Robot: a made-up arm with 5 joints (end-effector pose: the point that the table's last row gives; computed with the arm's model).
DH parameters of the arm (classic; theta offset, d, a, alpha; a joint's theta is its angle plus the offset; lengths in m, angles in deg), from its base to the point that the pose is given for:
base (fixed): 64.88 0 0.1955 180
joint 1: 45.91 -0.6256 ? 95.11
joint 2: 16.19 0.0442 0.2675 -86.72
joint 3: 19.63 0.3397 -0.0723 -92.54
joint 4: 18.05 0.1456 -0.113 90
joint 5: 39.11 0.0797 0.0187 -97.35
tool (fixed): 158.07 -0.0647 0 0
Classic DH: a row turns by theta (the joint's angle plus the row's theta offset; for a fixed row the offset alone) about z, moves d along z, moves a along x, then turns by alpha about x.
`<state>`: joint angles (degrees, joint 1 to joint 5).
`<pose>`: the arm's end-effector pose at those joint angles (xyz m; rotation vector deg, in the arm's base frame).
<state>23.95 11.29 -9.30 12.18 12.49</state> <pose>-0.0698 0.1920 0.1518 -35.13 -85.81 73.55</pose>
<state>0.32 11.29 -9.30 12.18 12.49</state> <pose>-0.0631 0.1295 0.1518 -17.75 -96.25 91.25</pose>
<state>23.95 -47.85 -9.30 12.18 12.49</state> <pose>0.3563 0.1381 0.3387 -87.45 -124.62 56.42</pose>
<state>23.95 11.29 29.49 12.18 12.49</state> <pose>-0.1033 0.2752 0.1855 -61.08 -52.85 60.37</pose>
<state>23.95 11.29 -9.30 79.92 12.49</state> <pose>0.0394 0.1637 0.1625 -100.04 -124.45 67.27</pose>
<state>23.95 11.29 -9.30 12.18 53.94</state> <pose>-0.0805 0.1460 0.1510 -58.20 -64.11 40.16</pose>
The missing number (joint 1, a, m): -0.1043
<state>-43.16 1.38 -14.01 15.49 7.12</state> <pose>0.0550 0.1249 0.1445 27.59 -129.10 117.70</pose>
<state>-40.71 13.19 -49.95 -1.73 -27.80</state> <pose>0.0331 0.0355 0.1281 -96.76 70.90 -92.09</pose>
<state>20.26 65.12 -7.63 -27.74 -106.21</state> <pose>-0.4123 0.2087 0.5660 127.70 -88.87 28.39</pose>
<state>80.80 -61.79 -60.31 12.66 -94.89</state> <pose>0.1921 -0.2190 0.4176 4.45 16.51 -151.91</pose>
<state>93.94 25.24 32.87 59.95 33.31</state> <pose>0.0270 0.4257 0.2223 -109.99 12.95 18.47</pose>
